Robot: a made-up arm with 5 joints.
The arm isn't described. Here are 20 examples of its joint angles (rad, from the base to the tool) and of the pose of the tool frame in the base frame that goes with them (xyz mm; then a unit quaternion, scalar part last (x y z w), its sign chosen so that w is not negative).
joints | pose
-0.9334 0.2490 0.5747 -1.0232 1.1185 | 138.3 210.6 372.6 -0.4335 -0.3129 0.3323 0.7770
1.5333 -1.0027 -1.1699 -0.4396 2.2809 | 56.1 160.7 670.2 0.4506 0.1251 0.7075 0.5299
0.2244 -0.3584 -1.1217 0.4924 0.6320 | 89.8 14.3 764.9 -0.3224 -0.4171 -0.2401 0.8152
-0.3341 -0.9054 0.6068 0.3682 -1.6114 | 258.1 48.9 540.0 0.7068 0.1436 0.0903 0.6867
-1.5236 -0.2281 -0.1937 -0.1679 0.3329 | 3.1 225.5 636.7 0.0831 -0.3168 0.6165 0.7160
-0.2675 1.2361 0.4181 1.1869 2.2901 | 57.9 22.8 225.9 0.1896 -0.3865 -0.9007 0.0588
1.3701 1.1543 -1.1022 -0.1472 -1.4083 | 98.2 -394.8 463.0 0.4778 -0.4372 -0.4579 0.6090
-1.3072 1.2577 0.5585 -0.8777 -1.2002 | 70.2 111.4 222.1 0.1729 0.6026 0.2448 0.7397
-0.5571 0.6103 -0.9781 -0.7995 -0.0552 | 241.8 146.9 615.2 0.1736 -0.5233 0.2440 0.7978
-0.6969 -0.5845 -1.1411 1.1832 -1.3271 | 44.9 -15.3 753.1 0.6298 0.0043 0.4142 0.6571
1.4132 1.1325 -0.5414 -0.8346 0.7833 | 129.1 -340.4 369.1 -0.3611 0.1606 -0.6309 0.6677
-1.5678 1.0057 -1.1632 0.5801 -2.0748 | 44.5 366.1 465.3 0.5209 0.6700 0.2231 0.4796
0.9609 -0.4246 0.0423 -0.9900 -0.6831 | 132.0 -147.9 621.5 -0.0461 -0.6492 -0.1487 0.7445
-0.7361 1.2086 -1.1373 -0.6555 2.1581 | 287.9 263.4 440.5 -0.7387 -0.4306 -0.0742 0.5132
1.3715 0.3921 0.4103 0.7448 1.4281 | 122.6 -229.8 275.9 -0.0282 0.7054 0.0118 0.7082
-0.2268 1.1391 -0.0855 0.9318 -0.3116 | 256.5 55.0 186.6 -0.0094 0.8316 -0.0680 0.5511
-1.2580 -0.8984 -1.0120 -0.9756 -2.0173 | 0.6 -153.0 658.2 -0.3982 0.3640 -0.7186 0.4388
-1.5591 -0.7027 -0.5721 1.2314 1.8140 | -11.6 105.9 674.5 -0.5507 -0.5631 0.4208 0.4501
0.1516 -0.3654 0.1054 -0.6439 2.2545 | 288.3 -24.0 574.2 -0.8244 -0.1253 -0.4226 0.3551
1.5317 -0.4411 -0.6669 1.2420 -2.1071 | 24.4 -193.8 674.6 0.6480 -0.5773 -0.3839 0.3153
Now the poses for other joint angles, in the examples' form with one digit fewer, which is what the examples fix.
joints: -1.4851 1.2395 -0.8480 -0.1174 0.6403
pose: 18 362 367 -0.317 -0.115 0.667 0.664
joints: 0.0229 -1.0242 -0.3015 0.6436 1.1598
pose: 99 30 706 -0.520 -0.274 -0.192 0.786
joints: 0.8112 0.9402 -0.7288 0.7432 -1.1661
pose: 291 -298 381 0.601 0.159 -0.525 0.582
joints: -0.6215 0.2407 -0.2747 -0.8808 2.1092
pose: 260 192 533 -0.676 -0.446 -0.230 0.539
